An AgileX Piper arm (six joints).
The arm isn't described. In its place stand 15 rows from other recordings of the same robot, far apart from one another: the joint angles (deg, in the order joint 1, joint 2, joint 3, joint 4, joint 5, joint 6), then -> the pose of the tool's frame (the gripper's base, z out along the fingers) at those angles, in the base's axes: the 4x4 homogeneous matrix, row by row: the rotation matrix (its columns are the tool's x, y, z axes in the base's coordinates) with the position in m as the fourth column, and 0 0 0 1 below.
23.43 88.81 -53.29 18.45 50.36 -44.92 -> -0.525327 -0.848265 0.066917 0.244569; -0.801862 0.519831 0.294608 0.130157; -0.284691 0.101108 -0.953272 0.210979; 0 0 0 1
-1.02 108.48 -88.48 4.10 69.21 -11.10 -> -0.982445 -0.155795 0.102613 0.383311; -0.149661 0.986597 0.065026 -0.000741; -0.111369 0.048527 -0.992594 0.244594; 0 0 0 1
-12.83 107.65 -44.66 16.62 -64.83 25.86 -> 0.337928 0.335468 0.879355 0.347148; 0.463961 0.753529 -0.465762 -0.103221; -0.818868 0.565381 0.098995 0.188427; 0 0 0 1
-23.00 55.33 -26.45 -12.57 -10.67 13.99 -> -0.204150 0.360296 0.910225 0.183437; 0.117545 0.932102 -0.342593 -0.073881; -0.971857 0.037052 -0.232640 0.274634; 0 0 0 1
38.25 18.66 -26.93 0.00 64.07 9.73 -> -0.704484 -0.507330 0.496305 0.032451; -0.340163 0.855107 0.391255 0.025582; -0.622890 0.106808 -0.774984 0.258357; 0 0 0 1
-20.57 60.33 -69.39 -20.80 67.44 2.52 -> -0.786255 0.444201 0.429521 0.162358; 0.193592 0.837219 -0.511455 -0.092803; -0.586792 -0.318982 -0.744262 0.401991; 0 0 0 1
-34.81 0.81 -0.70 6.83 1.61 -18.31 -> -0.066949 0.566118 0.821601 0.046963; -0.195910 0.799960 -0.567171 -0.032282; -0.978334 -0.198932 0.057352 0.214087; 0 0 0 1
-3.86 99.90 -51.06 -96.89 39.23 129.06 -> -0.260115 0.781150 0.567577 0.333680; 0.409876 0.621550 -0.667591 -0.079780; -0.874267 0.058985 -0.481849 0.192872; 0 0 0 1
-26.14 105.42 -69.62 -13.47 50.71 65.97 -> -0.091255 0.993843 0.062842 0.310000; 0.967279 0.103464 -0.231662 -0.170411; -0.236737 0.039646 -0.970764 0.187103; 0 0 0 1
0.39 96.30 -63.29 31.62 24.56 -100.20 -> -0.106673 -0.764924 0.635226 0.358868; -0.923276 0.313318 0.222245 0.022274; -0.369029 -0.562781 -0.739659 0.233786; 0 0 0 1
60.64 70.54 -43.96 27.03 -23.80 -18.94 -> -0.082413 -0.762417 0.641817 0.148415; 0.065973 0.638421 0.766855 0.229787; -0.994412 0.105541 -0.002315 0.330126; 0 0 0 1
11.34 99.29 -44.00 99.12 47.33 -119.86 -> -0.418456 -0.829585 0.369706 0.289356; -0.283542 0.506039 0.814573 0.125408; -0.862843 0.236036 -0.446978 0.175925; 0 0 0 1
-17.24 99.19 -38.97 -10.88 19.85 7.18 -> -0.936784 0.262116 0.231798 0.254419; 0.234782 0.962053 -0.139039 -0.085057; -0.259446 -0.075827 -0.962776 0.114574; 0 0 0 1
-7.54 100.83 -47.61 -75.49 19.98 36.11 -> -0.821837 -0.245710 0.514014 0.318844; -0.483729 0.777580 -0.401715 -0.072568; -0.300982 -0.578788 -0.757901 0.151797; 0 0 0 1
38.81 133.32 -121.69 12.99 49.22 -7.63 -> -0.650495 -0.682883 0.332456 0.399182; -0.502486 0.715176 0.485830 0.340943; -0.569529 0.148976 -0.808358 0.221273; 0 0 0 1
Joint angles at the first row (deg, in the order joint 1, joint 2, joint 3, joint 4, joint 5, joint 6):
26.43, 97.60, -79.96, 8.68, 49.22, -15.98
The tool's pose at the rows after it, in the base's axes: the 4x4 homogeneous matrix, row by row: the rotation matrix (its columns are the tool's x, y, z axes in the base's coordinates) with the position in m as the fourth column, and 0 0 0 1 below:
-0.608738 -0.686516 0.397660 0.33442; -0.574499 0.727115 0.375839 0.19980; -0.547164 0.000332 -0.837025 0.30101; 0 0 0 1
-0.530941 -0.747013 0.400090 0.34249; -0.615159 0.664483 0.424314 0.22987; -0.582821 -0.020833 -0.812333 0.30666; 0 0 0 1
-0.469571 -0.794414 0.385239 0.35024; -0.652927 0.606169 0.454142 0.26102; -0.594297 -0.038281 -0.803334 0.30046; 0 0 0 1
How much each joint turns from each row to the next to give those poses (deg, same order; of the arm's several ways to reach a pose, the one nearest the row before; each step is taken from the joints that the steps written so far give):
2.61, 3.01, -6.93, 1.60, 0.17, -2.80
2.96, 4.15, -6.57, 0.94, 0.08, -2.63
2.88, 5.15, -6.04, 0.33, 0.06, -1.82

